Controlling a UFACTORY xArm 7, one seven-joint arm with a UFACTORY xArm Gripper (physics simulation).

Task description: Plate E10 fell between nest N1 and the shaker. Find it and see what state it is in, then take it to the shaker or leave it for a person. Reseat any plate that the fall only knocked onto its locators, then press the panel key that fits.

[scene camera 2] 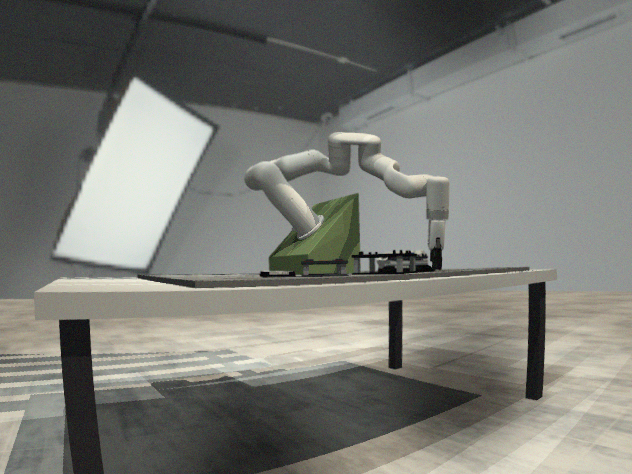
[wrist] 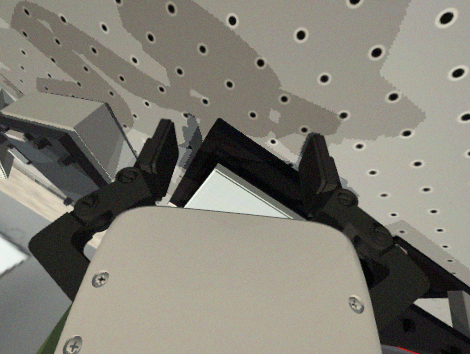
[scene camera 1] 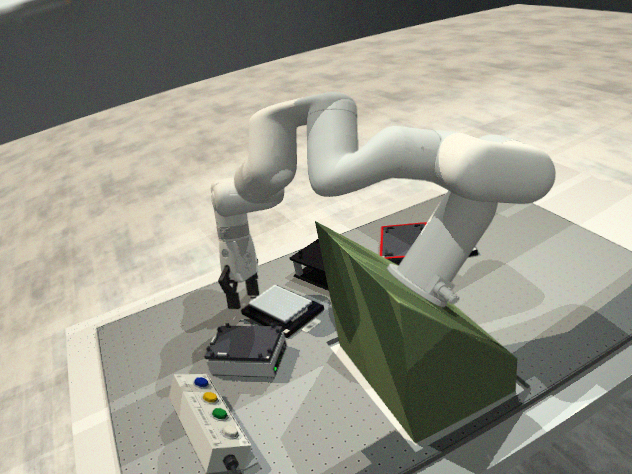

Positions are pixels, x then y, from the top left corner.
Scene:
My gripper shows in scene camera 2 (435, 265), in the wrist view and in scene camera 1. One and the same spot on my gripper: (wrist: 59, 248) is (scene camera 1: 220, 276).

